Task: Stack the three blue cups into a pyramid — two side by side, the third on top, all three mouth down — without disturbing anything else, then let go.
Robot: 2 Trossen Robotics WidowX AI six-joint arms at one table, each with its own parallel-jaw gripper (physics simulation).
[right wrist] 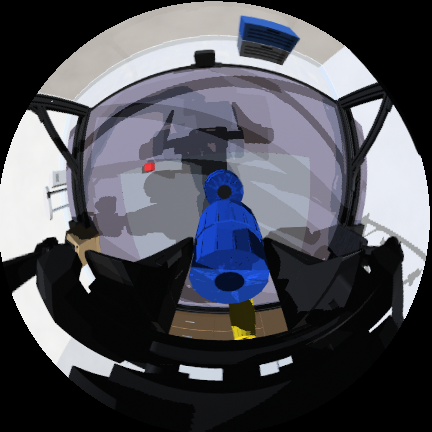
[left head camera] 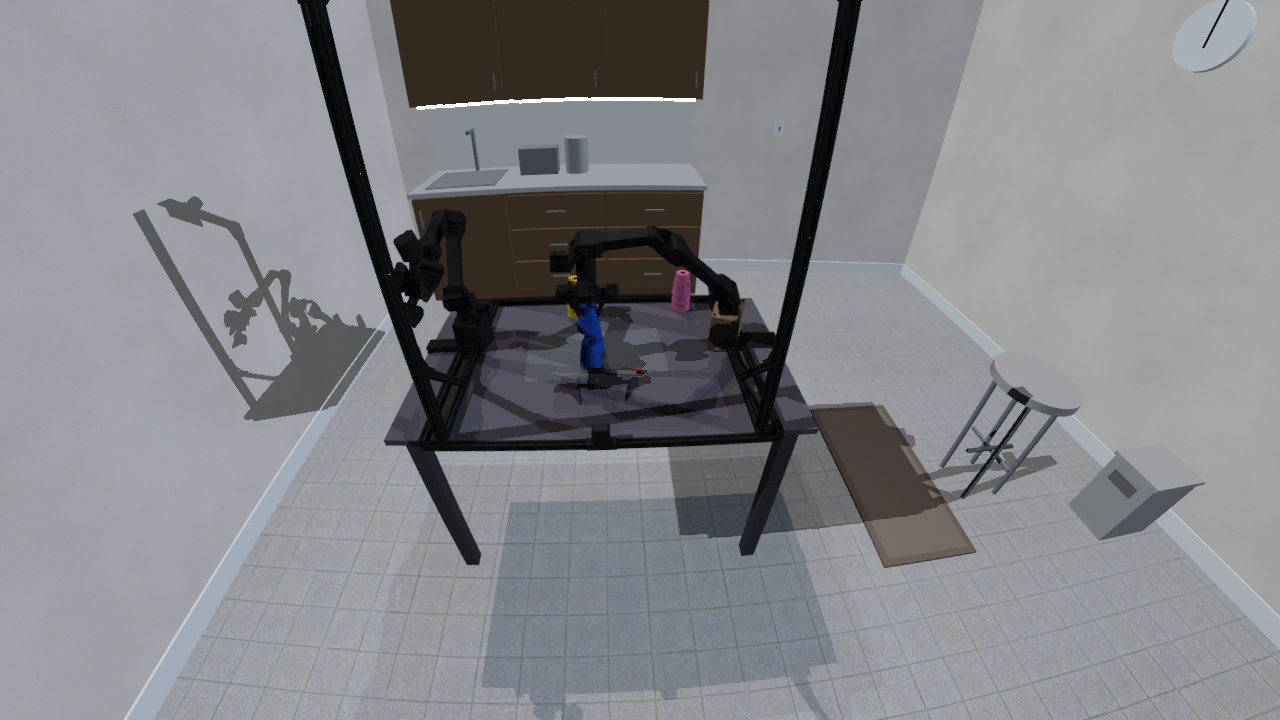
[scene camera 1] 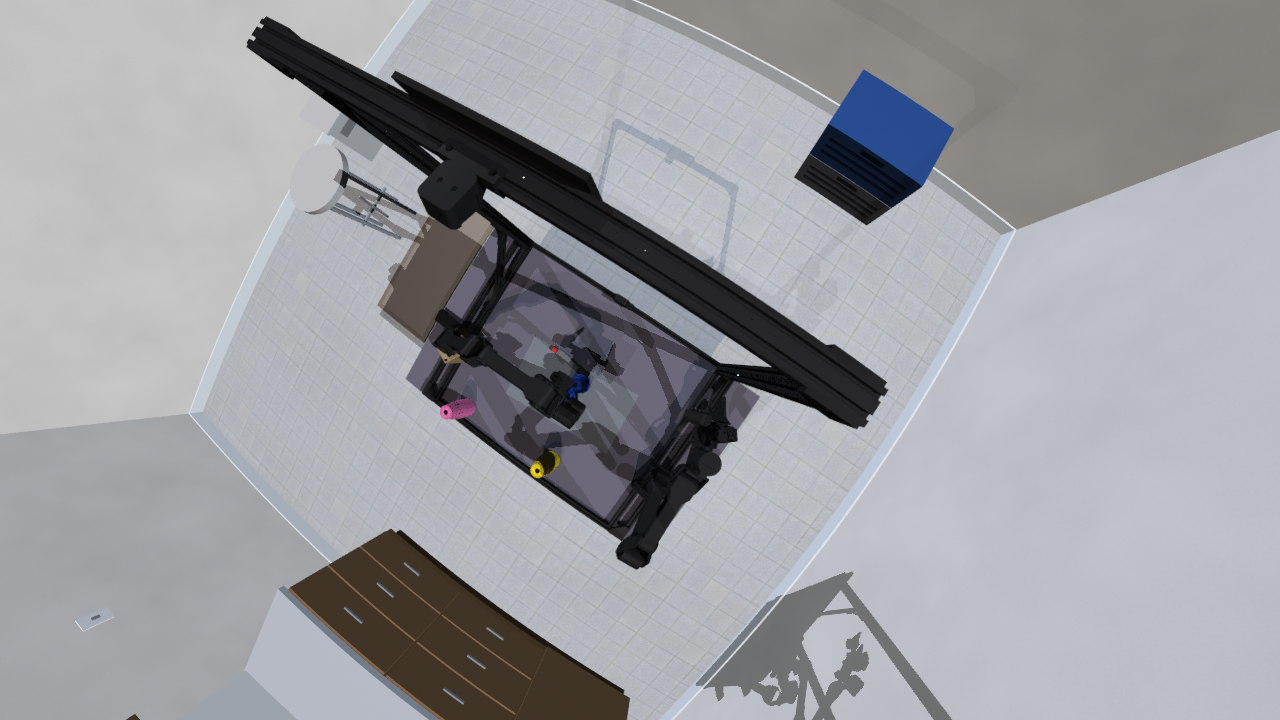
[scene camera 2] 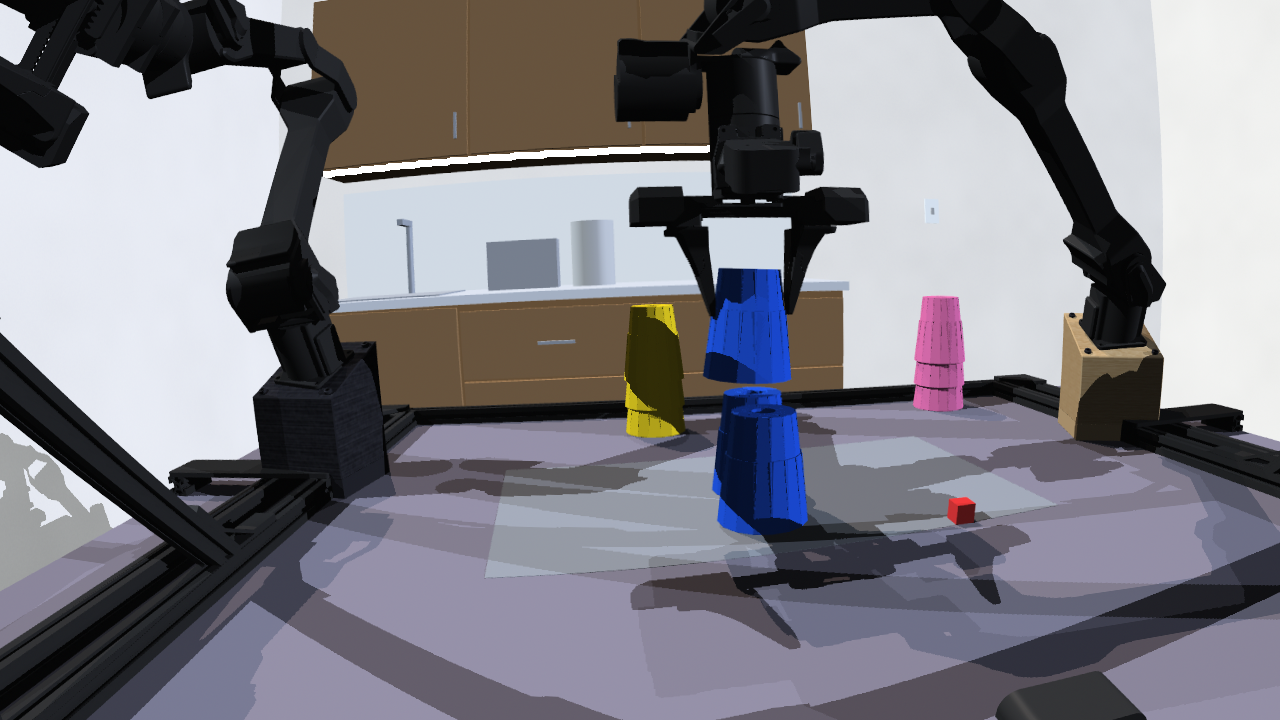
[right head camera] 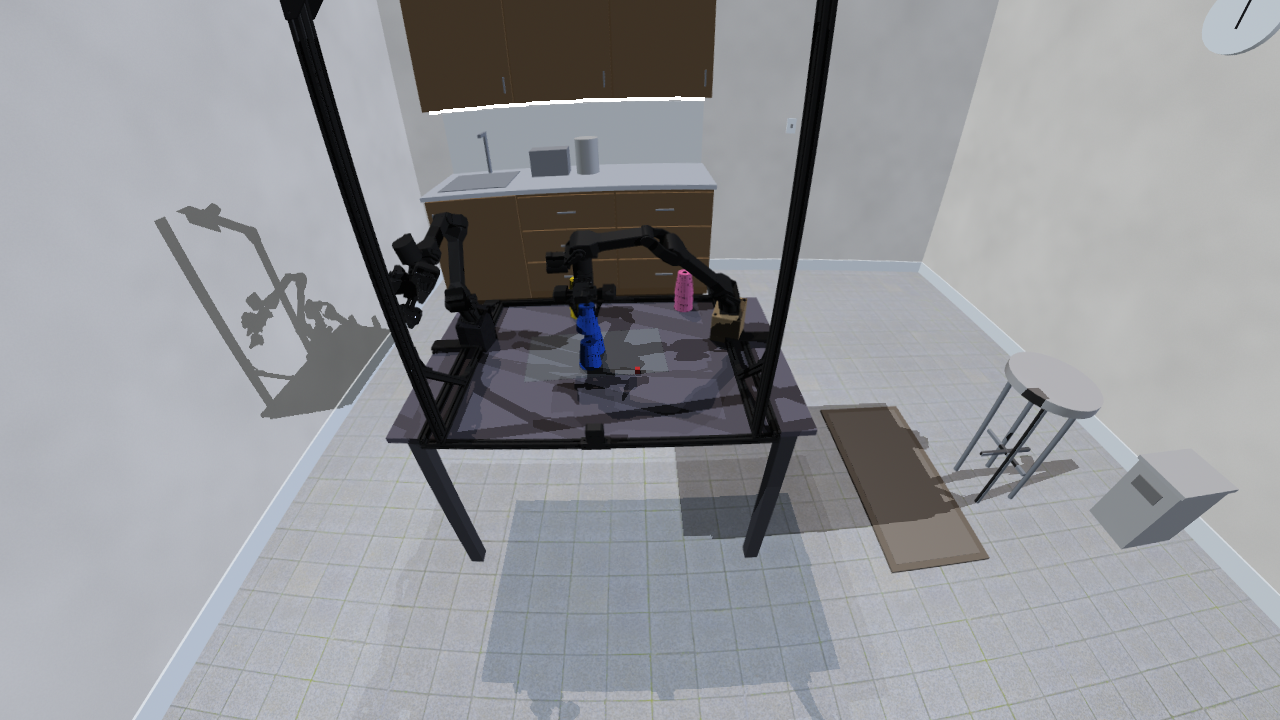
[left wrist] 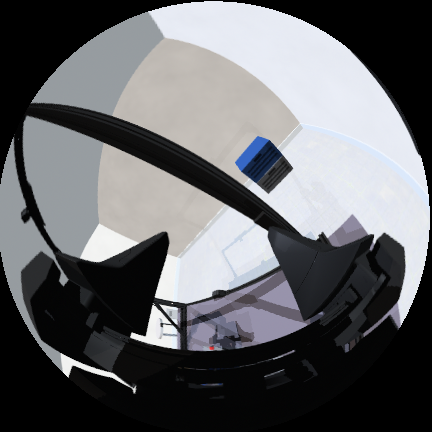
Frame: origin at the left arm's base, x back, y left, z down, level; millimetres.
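Seen in the pictures: left gripper, fingertip midpoint: (left head camera: 419,314) (scene camera 1: 718,392) (right head camera: 415,315) (left wrist: 219,234); right gripper, fingertip midpoint: (right wrist: 228,242) (left head camera: 588,316) (scene camera 2: 751,315) (right head camera: 586,316); left arm's base, origin of the base link: (left head camera: 469,314) (scene camera 1: 650,485) (scene camera 2: 314,368) (right head camera: 472,315); right arm's base, origin of the base link: (left head camera: 728,307) (scene camera 2: 1111,333) (right head camera: 729,307).
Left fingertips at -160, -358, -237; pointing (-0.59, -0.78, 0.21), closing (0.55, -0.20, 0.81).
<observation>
Pixels of each thing's middle, then the offset from my left fingertips to it, as dx, dy, dz.
- blue cup, body centre: (scene camera 2: 750,324) (right wrist: 227,241) (left head camera: 588,318) (right head camera: 587,318) (scene camera 1: 564,395) -257, +409, +205
- yellow cup stack, body centre: (scene camera 2: 651,343) (right wrist: 244,322) (scene camera 1: 542,466) (left head camera: 574,289) -104, +641, +248
- pink cup stack, body centre: (scene camera 2: 939,329) (right head camera: 684,282) (left head camera: 682,282) (scene camera 1: 451,411) -467, +820, +248
- small red cube, body centre: (scene camera 2: 961,510) (right wrist: 149,166) -431, +380, +347
A blue cup (scene camera 2: 750,344) (right wrist: 230,260) is held mouth down in my right gripper (scene camera 2: 751,313) (right wrist: 228,242), which is shut on it above the table. Two more blue cups stand mouth down below. The nearer one (scene camera 2: 761,474) (right wrist: 224,180) is in plain sight in scene camera 2. The farther one (scene camera 2: 719,452) is mostly hidden behind it there. A gap shows in scene camera 2 between the held cup's rim and the standing cups' tops. Whether the standing cups touch I cannot tell. My left gripper (left wrist: 219,234) is open and empty, raised at the left side, away from the cups.
A yellow cup stack (scene camera 2: 654,358) (scene camera 1: 545,463) and a pink cup stack (scene camera 2: 938,353) (left head camera: 681,291) (scene camera 1: 458,409) stand near the table's back edge. A small red cube (scene camera 2: 960,510) (right wrist: 149,167) lies right of the blue cups in scene camera 2. A pale sheet (scene camera 2: 546,546) lies on the table.
</observation>
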